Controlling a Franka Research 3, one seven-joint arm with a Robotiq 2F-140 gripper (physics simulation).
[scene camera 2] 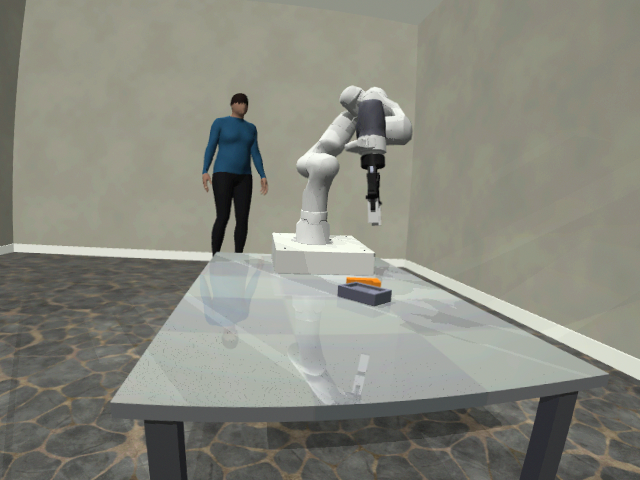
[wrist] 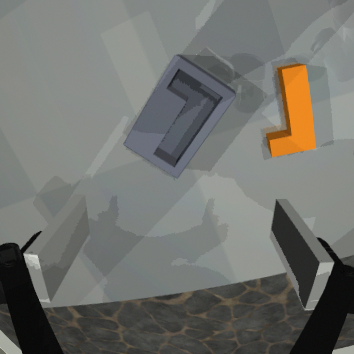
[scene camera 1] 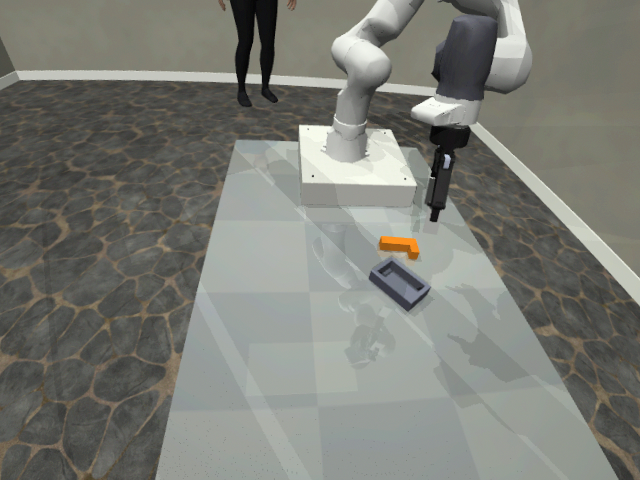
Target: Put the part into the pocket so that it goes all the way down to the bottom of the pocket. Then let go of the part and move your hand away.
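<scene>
The orange L-shaped part (scene camera 1: 398, 244) (scene camera 2: 363, 281) (wrist: 300, 110) lies flat on the table beside the pocket block, apart from it and on the robot base's side. The blue-grey block (scene camera 1: 412, 302) (scene camera 2: 361, 295) (wrist: 145, 120) sits on the table. Its L-shaped pocket (wrist: 187, 125) is empty and faces up. My gripper (scene camera 1: 433, 219) (scene camera 2: 374, 223) (wrist: 179, 216) is open and empty, high above the table. It is off to the side of both the part and the block. In the wrist view its fingers stand wide apart, below the block and the part.
The white robot base (scene camera 1: 356, 193) (scene camera 2: 323, 263) stands at the back of the table (scene camera 1: 258, 439) (scene camera 2: 232, 374). The table's edge and the stone-patterned floor (wrist: 190, 320) show near the fingers in the wrist view. A person (scene camera 1: 253, 41) (scene camera 2: 233, 149) stands behind the table.
</scene>
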